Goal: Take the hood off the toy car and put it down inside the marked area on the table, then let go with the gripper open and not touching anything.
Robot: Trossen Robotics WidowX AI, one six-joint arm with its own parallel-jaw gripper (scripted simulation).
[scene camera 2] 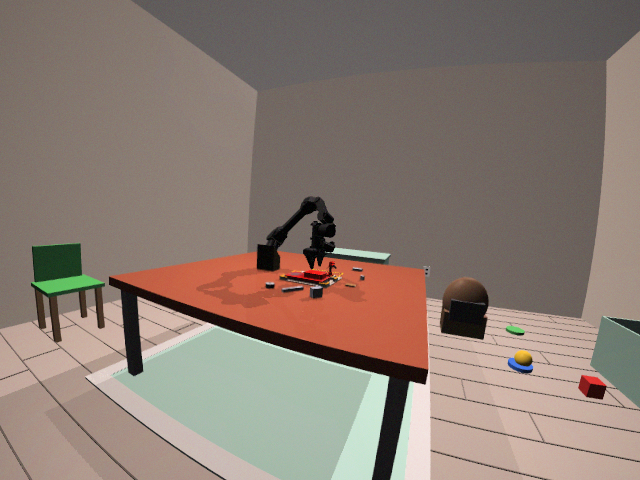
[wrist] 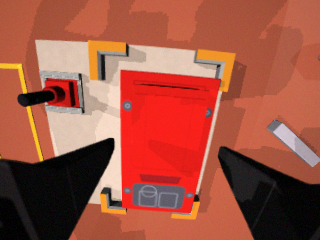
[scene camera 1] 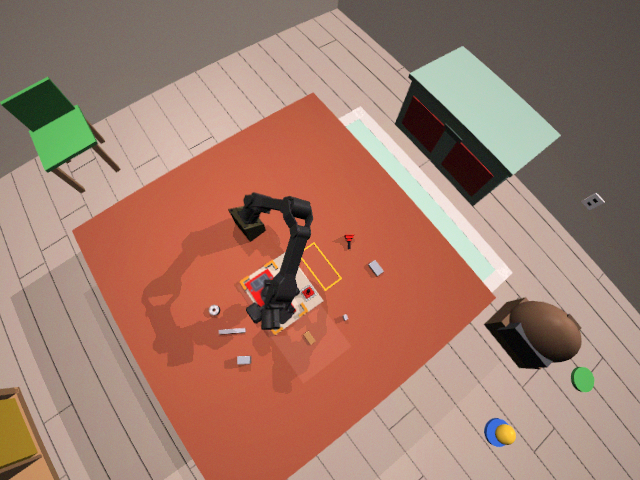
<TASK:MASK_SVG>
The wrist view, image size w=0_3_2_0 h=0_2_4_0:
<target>my gripper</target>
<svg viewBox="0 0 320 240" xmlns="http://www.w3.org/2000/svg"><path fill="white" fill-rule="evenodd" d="M219 148L218 159L224 172L223 175L238 202L243 218L254 240L320 240L320 184L305 183L288 174L285 175L229 147ZM114 138L108 138L38 163L0 158L0 240L69 240L114 154Z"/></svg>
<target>toy car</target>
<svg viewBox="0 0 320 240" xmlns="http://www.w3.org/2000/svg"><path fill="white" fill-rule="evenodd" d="M121 70L122 208L191 213L200 170L207 149L221 79L160 72ZM132 84L181 86L210 91L194 177L131 173Z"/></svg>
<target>red hood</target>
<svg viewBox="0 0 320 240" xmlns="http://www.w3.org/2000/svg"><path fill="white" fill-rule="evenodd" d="M132 84L131 173L194 177L210 91L181 86Z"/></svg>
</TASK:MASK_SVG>
